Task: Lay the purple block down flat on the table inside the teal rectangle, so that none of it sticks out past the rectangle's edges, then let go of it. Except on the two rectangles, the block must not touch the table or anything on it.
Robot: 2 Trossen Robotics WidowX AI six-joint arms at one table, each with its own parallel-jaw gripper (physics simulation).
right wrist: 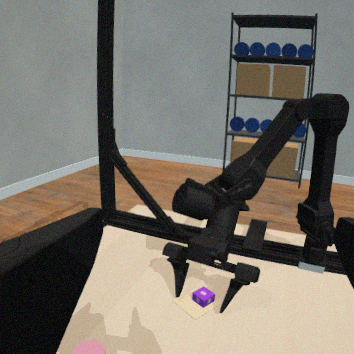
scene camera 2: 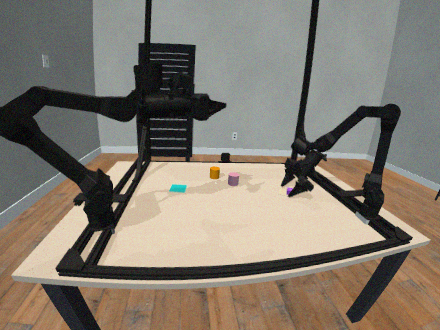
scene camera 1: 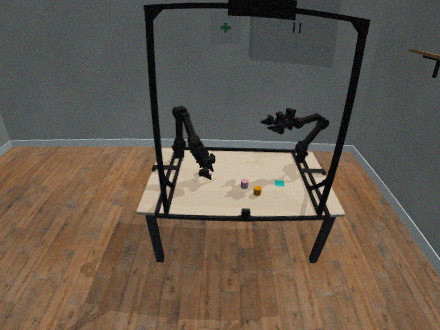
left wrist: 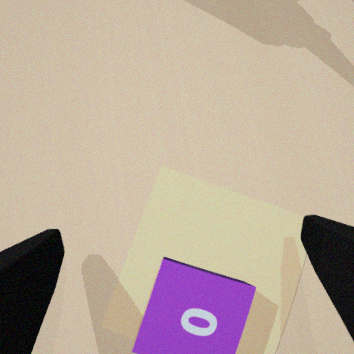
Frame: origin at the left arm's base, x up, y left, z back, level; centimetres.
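Seen in the pictures: left gripper, fingertip midpoint: [right wrist: 198,304] [scene camera 2: 284,191] [scene camera 1: 212,175] [left wrist: 183,235]; right gripper, fingertip midpoint: [right wrist: 222,225] [scene camera 2: 218,104] [scene camera 1: 263,124]; left arm's base at its link origin: [right wrist: 312,257] [scene camera 2: 368,214] [scene camera 1: 179,156]; right arm's base at its link origin: [scene camera 2: 102,223] [scene camera 1: 300,160].
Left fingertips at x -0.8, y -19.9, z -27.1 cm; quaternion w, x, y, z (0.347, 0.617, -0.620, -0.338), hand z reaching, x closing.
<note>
Pixels of each thing's top centre, then the offset from my left fingertips to it. "spot": a spot on its surface instead.
- purple block at its top centre: [left wrist: 194,320] [right wrist: 203,292] [scene camera 2: 291,189] dx +0.8, dy -0.1, dz +2.8 cm
- pale yellow rectangle at a spot on its surface: [left wrist: 211,225] [right wrist: 191,307] spot: dx -1.0, dy -1.2, dz -0.3 cm
- teal rectangle at a spot on its surface: [scene camera 2: 178,188] [scene camera 1: 279,182] spot: dx -1.0, dy -1.2, dz -44.1 cm
- pink cylinder at its top centre: [right wrist: 88,351] [scene camera 2: 234,174] [scene camera 1: 244,180] dx +3.5, dy -8.0, dz -21.1 cm
- orange cylinder at its top centre: [scene camera 2: 214,168] [scene camera 1: 257,188] dx +3.4, dy -14.2, dz -29.2 cm
The purple block [scene camera 1: 209,175] [scene camera 2: 289,190] [left wrist: 197,309] [right wrist: 203,296], marked with a white 0, lies flat on a pale yellow rectangle [left wrist: 211,225] [right wrist: 189,306] at the left of the table in scene camera 1. My left gripper [scene camera 1: 206,173] [scene camera 2: 286,191] [left wrist: 183,235] [right wrist: 198,304] is open. Its fingertips stand low on either side of the block and do not touch it. The teal rectangle [scene camera 1: 279,183] [scene camera 2: 178,188] lies far across the table, bare. My right gripper [scene camera 1: 266,125] [scene camera 2: 223,105] is open and empty, high above the table.
A pink cylinder [scene camera 1: 244,183] [scene camera 2: 233,179] [right wrist: 88,348] and an orange cylinder [scene camera 1: 257,190] [scene camera 2: 215,172] stand between the block and the teal rectangle. Black frame rails and posts [right wrist: 105,105] run round the table. A shelf rack [right wrist: 275,21] stands off the table.
</note>
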